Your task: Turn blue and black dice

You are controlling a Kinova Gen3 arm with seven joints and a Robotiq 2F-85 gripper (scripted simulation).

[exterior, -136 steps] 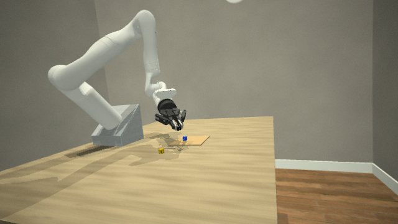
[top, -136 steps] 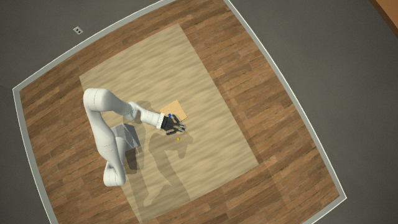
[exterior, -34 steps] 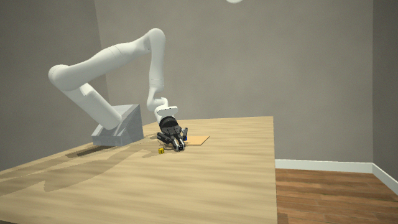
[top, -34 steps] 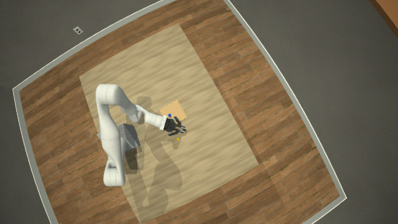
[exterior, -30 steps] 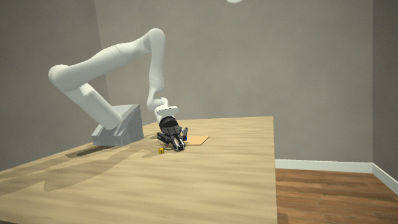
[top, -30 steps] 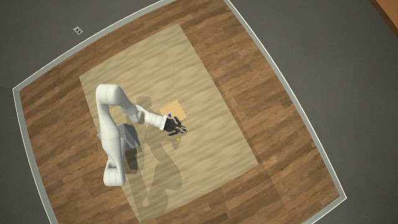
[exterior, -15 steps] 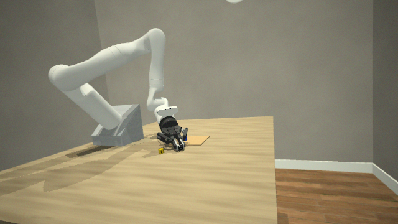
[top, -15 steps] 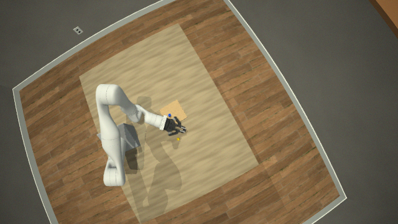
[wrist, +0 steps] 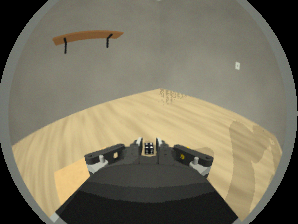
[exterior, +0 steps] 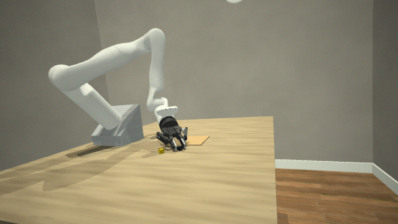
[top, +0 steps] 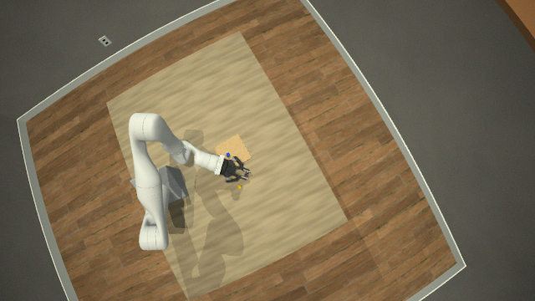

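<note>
Now: the black die 10 mm below my hand. From my hand the other things lie so: tan mat: 20 mm behind, 130 mm to the left, 20 mm below; yellow die: 50 mm behind, 40 mm to the right, 10 mm below; blue die: 40 mm behind, 120 mm to the left, 10 mm below.
</note>
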